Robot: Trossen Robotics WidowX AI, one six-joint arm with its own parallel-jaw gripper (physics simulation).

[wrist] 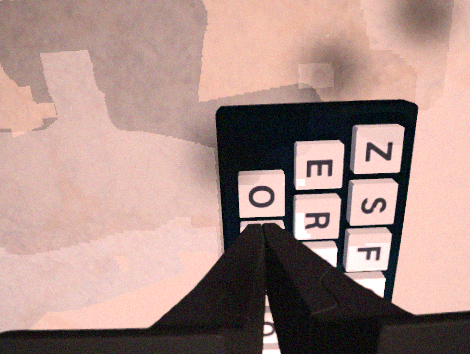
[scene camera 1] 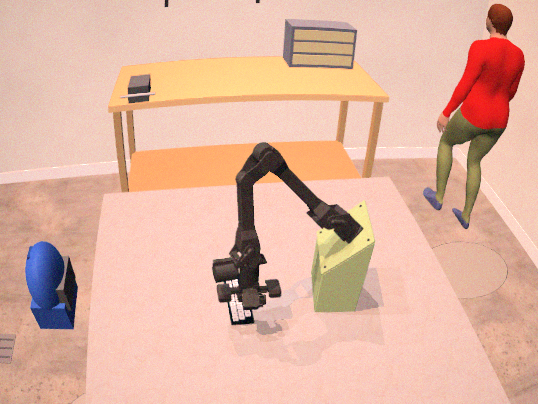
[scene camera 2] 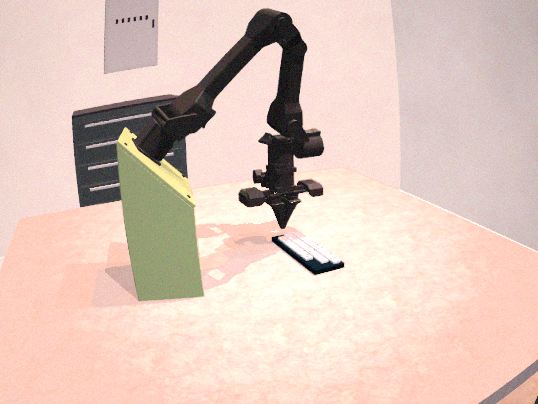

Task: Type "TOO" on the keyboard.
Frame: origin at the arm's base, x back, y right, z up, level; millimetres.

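Seen in the pictures: gripper, fingertip midpoint: (wrist: 261, 236) (scene camera 2: 282, 228); arm's base, origin of the base link: (scene camera 1: 351, 231) (scene camera 2: 145, 152).
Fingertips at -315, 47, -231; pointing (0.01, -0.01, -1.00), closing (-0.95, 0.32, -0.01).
Note:
Offsets run from my fingertips to a thing's top centre, as dx, dy, dz. Level surfaces: height alone.
A dark keyboard {+4, +78, -24} (scene camera 1: 233, 316) (scene camera 2: 320, 268) (wrist: 257, 127) with white keys lies on the table. In the wrist view an O key {-2, -2, -24} (wrist: 261, 196) stands in the left row, an E key {-25, -5, -24} (wrist: 319, 165) and an R key {-19, +14, -24} (wrist: 317, 216) in the middle row, and Z, S and F keys in the right row. No T key can be read. My gripper (scene camera 2: 283, 226) (wrist: 261, 236) is shut and empty, pointing down. Its tips are a little above the keyboard, apart from it, and overlap the key beside the O key in the wrist view. The fingers hide several keys; a round letter partly shows between them.
A green slanted pedestal (scene camera 1: 341, 285) (scene camera 2: 162, 250) carries the arm's base on the table {dz -40} (scene camera 1: 150, 360) (scene camera 2: 300, 350). A yellow bench (scene camera 1: 215, 82) with a drawer box (scene camera 1: 322, 47) stands behind, a person (scene camera 1: 492, 85) at the right and a blue object (scene camera 1: 45, 275) at the left.

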